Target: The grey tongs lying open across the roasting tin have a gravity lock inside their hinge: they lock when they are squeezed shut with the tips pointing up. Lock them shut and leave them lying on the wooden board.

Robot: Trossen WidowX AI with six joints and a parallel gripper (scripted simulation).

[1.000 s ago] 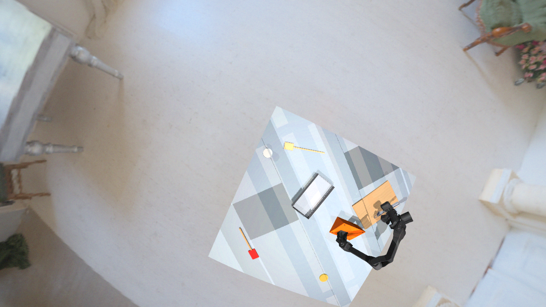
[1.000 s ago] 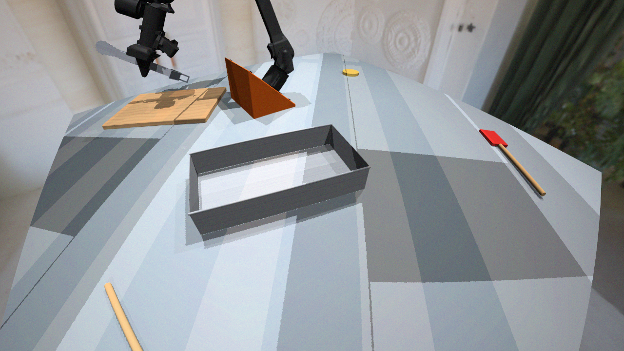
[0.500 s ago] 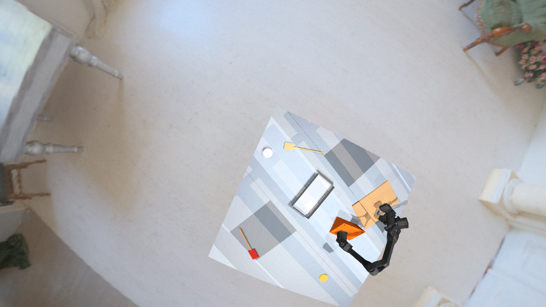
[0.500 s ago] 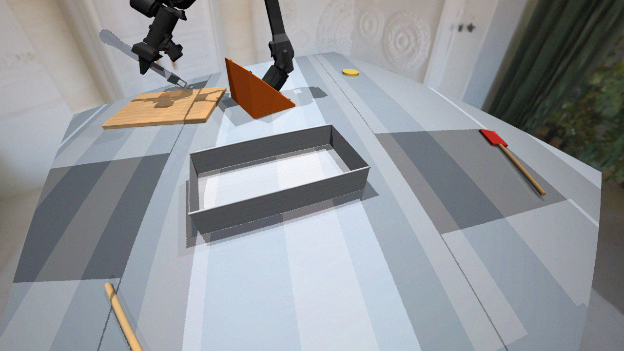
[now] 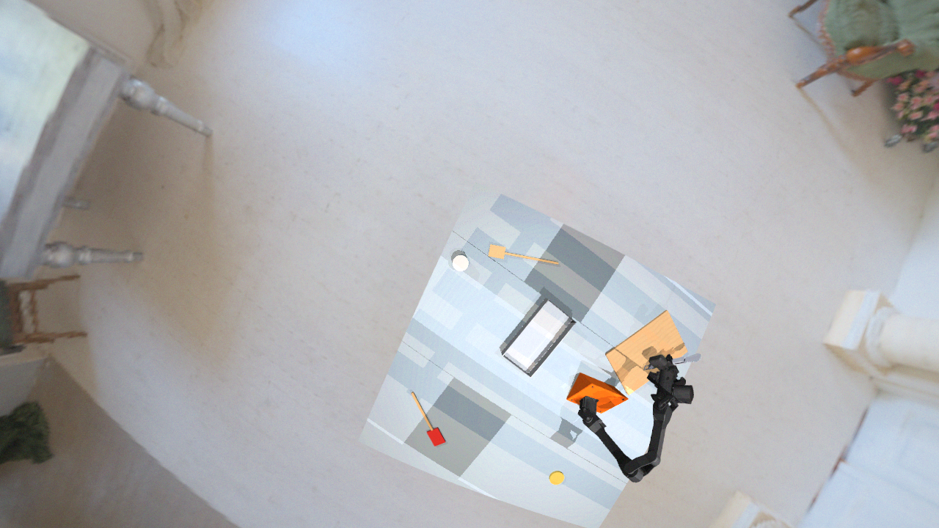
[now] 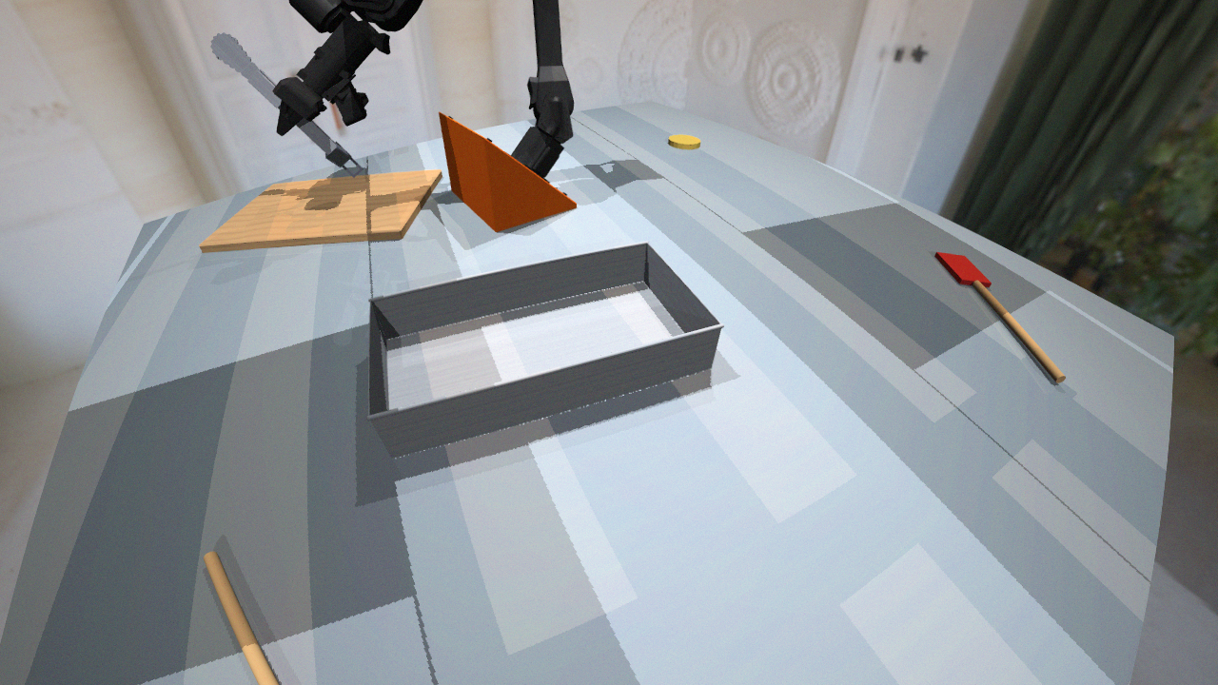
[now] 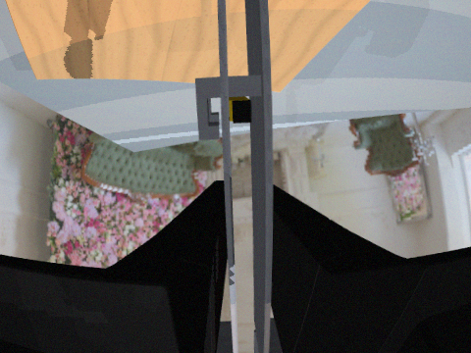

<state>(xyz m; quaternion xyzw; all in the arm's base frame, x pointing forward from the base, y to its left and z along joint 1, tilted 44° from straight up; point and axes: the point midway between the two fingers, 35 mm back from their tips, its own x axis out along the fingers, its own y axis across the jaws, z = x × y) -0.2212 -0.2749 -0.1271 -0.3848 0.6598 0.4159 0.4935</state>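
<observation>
My gripper tip is 10 mm short of the wooden board, 30 mm to the right of it and 140 mm above it. The rest, counted from my gripper tip: grey roasting tin (540 mm ahead, 130 mm to the left, 120 mm below); then white disc (960 mm ahead, 50 mm to the right, 130 mm below); then red spatula (840 mm ahead, 670 mm to the left, 140 mm below).
</observation>
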